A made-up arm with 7 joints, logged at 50 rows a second.
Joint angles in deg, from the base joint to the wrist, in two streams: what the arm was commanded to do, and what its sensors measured. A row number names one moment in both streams.
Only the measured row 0 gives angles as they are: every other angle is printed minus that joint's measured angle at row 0.
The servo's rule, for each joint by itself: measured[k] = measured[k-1] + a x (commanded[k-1-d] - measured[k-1]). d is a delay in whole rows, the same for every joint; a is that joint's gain. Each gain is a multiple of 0.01, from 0.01 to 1. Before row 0 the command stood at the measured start. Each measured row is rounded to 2 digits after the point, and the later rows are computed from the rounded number. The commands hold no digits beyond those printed.
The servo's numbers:
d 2
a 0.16 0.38 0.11 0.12 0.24 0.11 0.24
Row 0, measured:
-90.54 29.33 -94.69 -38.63 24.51 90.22 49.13
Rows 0 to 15, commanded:
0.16 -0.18 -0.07 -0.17 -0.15 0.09 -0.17
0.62 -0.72 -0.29 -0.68 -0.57 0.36 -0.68
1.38 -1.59 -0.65 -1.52 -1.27 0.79 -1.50
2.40 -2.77 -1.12 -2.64 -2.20 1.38 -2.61
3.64 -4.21 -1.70 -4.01 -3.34 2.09 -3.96
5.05 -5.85 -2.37 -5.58 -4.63 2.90 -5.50
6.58 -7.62 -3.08 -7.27 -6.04 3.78 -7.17
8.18 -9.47 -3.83 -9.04 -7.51 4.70 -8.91
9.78 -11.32 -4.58 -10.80 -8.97 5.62 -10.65
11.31 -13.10 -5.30 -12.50 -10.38 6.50 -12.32
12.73 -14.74 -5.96 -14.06 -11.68 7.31 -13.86
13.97 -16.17 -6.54 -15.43 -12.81 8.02 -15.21
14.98 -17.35 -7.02 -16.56 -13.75 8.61 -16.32
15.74 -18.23 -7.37 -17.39 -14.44 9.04 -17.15
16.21 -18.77 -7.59 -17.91 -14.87 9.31 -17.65
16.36 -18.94 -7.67 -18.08 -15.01 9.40 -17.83
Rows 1 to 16, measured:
0.00 0.00 0.00 0.00 0.00 0.00 0.00
0.00 0.00 0.00 0.00 0.00 0.00 0.00
0.03 -0.07 -0.01 -0.02 -0.04 0.01 -0.04
0.12 -0.32 -0.04 -0.10 -0.17 0.05 -0.19
0.32 -0.80 -0.11 -0.27 -0.43 0.13 -0.50
0.65 -1.55 -0.22 -0.55 -0.85 0.27 -1.01
1.13 -2.56 -0.38 -0.97 -1.45 0.47 -1.72
1.76 -3.81 -0.60 -1.52 -2.21 0.74 -2.63
2.53 -5.26 -0.87 -2.21 -3.13 1.07 -3.72
3.43 -6.86 -1.20 -3.03 -4.18 1.47 -4.97
4.45 -8.55 -1.57 -3.96 -5.33 1.93 -6.33
5.55 -10.28 -1.98 -4.98 -6.54 2.43 -7.77
6.70 -11.97 -2.42 -6.07 -7.77 2.97 -9.23
7.86 -13.57 -2.87 -7.19 -8.98 3.53 -10.67
9.00 -15.01 -3.33 -8.31 -10.12 4.09 -12.03
10.08 -16.23 -3.77 -9.40 -11.16 4.63 -13.26

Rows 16 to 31, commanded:
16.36 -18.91 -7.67 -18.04 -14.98 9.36 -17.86
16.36 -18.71 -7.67 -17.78 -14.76 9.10 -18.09
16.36 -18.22 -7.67 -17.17 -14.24 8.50 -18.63
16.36 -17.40 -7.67 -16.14 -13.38 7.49 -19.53
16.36 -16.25 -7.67 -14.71 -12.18 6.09 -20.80
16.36 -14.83 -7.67 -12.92 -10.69 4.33 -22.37
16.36 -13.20 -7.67 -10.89 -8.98 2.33 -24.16
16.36 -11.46 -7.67 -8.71 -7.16 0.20 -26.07
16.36 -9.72 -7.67 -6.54 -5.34 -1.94 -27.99
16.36 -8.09 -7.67 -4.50 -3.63 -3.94 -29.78
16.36 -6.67 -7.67 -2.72 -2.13 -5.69 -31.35
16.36 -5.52 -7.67 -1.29 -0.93 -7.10 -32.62
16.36 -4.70 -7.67 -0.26 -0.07 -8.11 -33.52
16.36 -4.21 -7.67 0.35 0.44 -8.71 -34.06
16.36 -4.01 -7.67 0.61 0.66 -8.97 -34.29
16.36 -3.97 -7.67 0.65 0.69 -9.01 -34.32
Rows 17 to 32, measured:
11.06 -17.20 -4.19 -10.42 -12.05 5.14 -14.31
11.91 -17.86 -4.57 -11.34 -12.76 5.61 -15.15
12.62 -18.26 -4.91 -12.14 -13.29 6.02 -15.80
13.22 -18.43 -5.21 -12.82 -13.64 6.36 -16.35
13.72 -18.35 -5.48 -13.34 -13.78 6.60 -16.90
14.14 -17.99 -5.72 -13.68 -13.68 6.70 -17.53
14.50 -17.33 -5.93 -13.80 -13.32 6.63 -18.31
14.80 -16.38 -6.12 -13.69 -12.69 6.38 -19.28
15.05 -15.17 -6.29 -13.35 -11.80 5.93 -20.45
15.26 -13.76 -6.44 -12.79 -10.69 5.30 -21.80
15.44 -12.22 -6.58 -12.04 -9.41 4.50 -23.29
15.59 -10.65 -6.70 -11.14 -8.02 3.57 -24.85
15.71 -9.14 -6.81 -10.13 -6.61 2.55 -26.41
15.81 -7.76 -6.90 -9.07 -5.25 1.49 -27.90
15.90 -6.60 -6.98 -8.01 -4.01 0.43 -29.25
15.97 -5.69 -7.06 -7.01 -2.94 -0.58 -30.40

